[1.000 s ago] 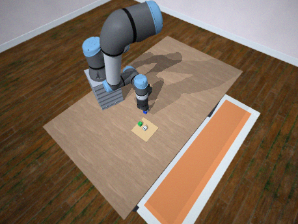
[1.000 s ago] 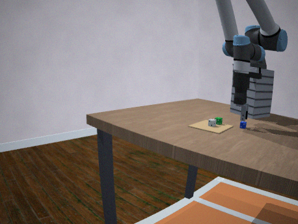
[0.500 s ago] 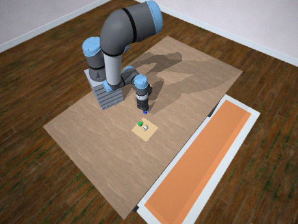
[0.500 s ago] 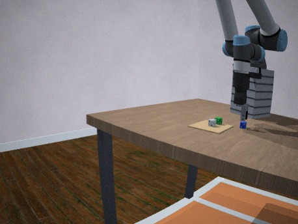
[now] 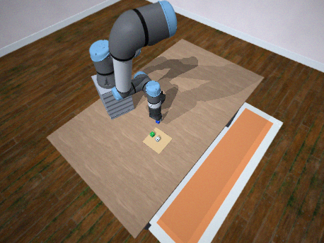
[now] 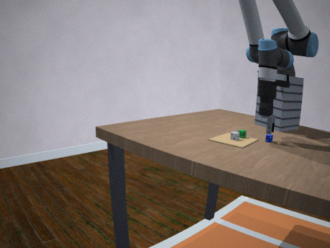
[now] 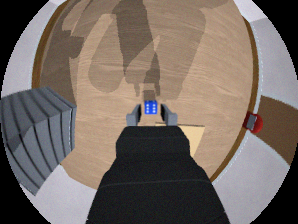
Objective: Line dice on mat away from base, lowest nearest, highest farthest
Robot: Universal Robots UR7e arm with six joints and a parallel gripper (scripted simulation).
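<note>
Right now my hand is 4 cm above the blue die. Round my hand: tan mat (11 cm to the right, 9 cm ahead, 5 cm below); then green die (11 cm to the right, 4 cm ahead, 3 cm below); then white die (11 cm to the right, 9 cm ahead, 3 cm below).
</note>
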